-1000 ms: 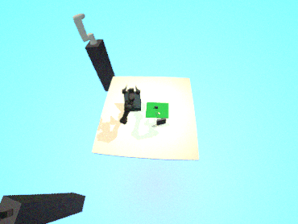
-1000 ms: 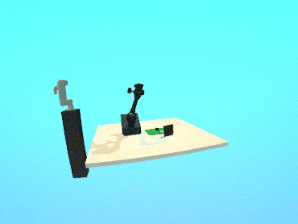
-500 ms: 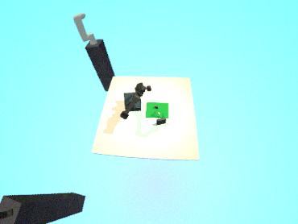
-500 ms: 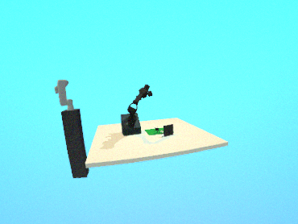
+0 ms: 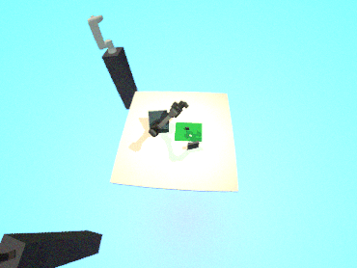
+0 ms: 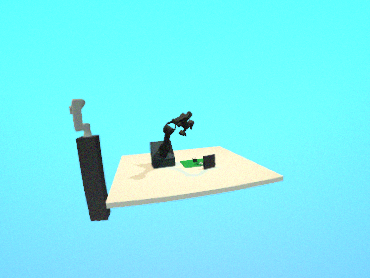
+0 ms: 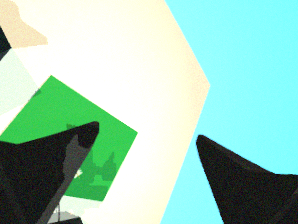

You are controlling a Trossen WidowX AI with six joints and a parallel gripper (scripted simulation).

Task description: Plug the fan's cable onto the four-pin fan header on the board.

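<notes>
Now: gripper tip 270 mm above the fan cable plug, 40 mm to the left of it and 40 mm short of it. The rest, counted from my gripper tip: four-pin fan header: 290 mm below, 130 mm to the right, 80 mm ahead; green board: 310 mm below, 70 mm to the right, 60 mm ahead; dark fan: 260 mm to the right, 230 mm below, 120 mm ahead.
</notes>
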